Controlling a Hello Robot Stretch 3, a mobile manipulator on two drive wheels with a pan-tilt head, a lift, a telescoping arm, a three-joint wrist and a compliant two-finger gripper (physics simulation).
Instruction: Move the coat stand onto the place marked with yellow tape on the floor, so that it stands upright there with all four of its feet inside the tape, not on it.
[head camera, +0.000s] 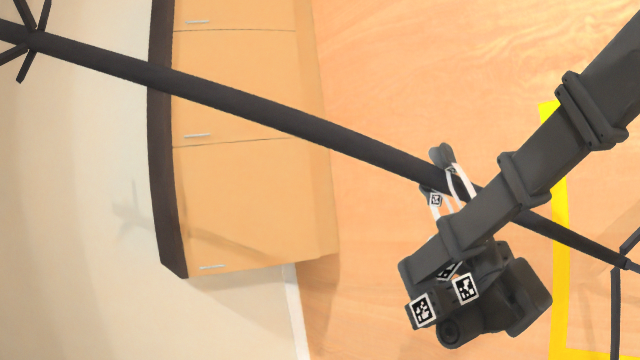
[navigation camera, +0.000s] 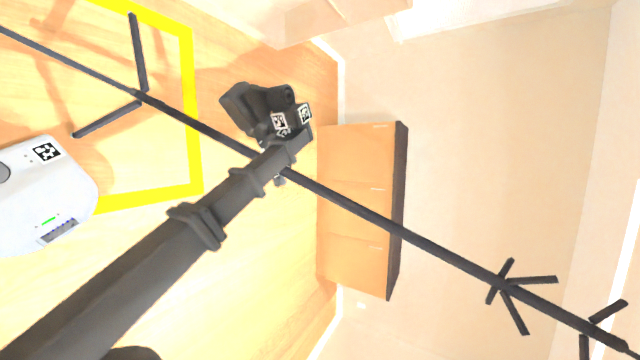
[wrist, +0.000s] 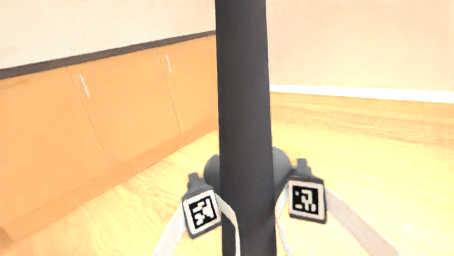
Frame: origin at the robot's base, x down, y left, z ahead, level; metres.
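Seen in the pictures: gripper, fingertip midpoint: (head camera: 429, 159) (navigation camera: 285, 178) (wrist: 245, 170).
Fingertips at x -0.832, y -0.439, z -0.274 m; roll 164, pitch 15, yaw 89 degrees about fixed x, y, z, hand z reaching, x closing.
Observation:
A point is followed by its place in that frame.
The dark coat stand (head camera: 250, 105) @(x -1.089, y -0.418, z -0.357 m) (navigation camera: 350, 202) @(x -1.044, y -0.426, z -0.326 m) (wrist: 243, 75) @(x -0.910, y -0.425, z -0.252 m) has its pole between the two fingers of my gripper (head camera: 436, 175) @(x -0.832, y -0.439, z -0.274 m) (wrist: 245, 170) @(x -0.832, y -0.439, z -0.274 m), which is shut on it. The pole looks close to upright in the wrist view. The yellow tape (head camera: 560, 300) @(x 0.000, y -0.831, z 0.099 m) (navigation camera: 190, 100) @(x -0.001, y -0.768, z -0.026 m) marks a rectangle under the stand's foot end. In the navigation view one foot overlaps the far tape band in the picture, and another ends within the outline. A third leg runs out of the left edge, and the fourth is not discernible. Whether the feet touch the floor is unclear.
A wooden cabinet (head camera: 250, 200) @(x -0.488, y -1.786, z -0.969 m) (navigation camera: 355, 165) @(x -0.492, y -1.737, z -1.053 m) (wrist: 120, 110) @(x -0.524, y -1.554, z -1.378 m) with a dark top stands by the wall beyond the gripper. My white base (navigation camera: 50, 190) @(x -0.159, y -0.064, z -0.111 m) overlaps the near left part of the taped area. Pale furniture (navigation camera: 320, 22) @(x -0.434, y -1.719, z 0.189 m) stands at the top of the navigation view.

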